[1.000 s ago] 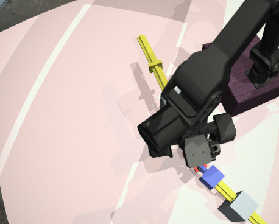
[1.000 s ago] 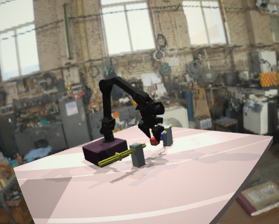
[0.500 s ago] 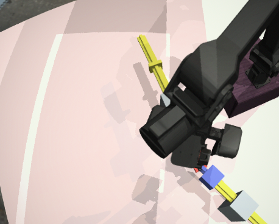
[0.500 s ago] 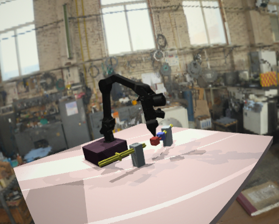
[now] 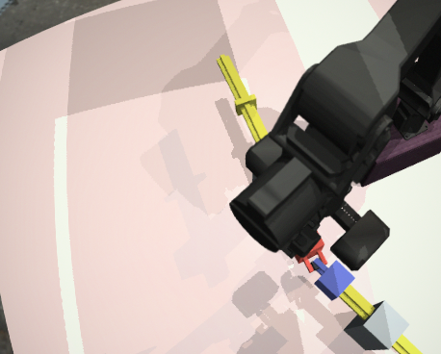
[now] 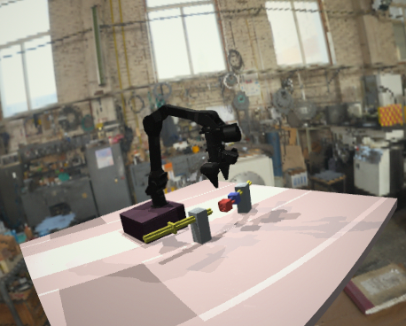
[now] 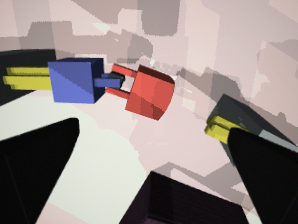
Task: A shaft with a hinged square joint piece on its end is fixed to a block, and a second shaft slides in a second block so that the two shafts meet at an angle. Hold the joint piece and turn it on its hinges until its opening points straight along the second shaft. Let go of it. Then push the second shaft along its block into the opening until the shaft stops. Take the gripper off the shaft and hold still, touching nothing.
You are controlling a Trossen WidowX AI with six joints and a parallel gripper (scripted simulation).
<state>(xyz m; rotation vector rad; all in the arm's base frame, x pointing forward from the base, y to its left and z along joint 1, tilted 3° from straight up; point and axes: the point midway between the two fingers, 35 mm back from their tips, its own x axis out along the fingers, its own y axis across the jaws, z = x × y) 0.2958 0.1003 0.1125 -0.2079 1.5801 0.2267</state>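
My gripper tip is 9 cm above the red forked joint piece, 1 cm to the right of it and 1 cm past it.
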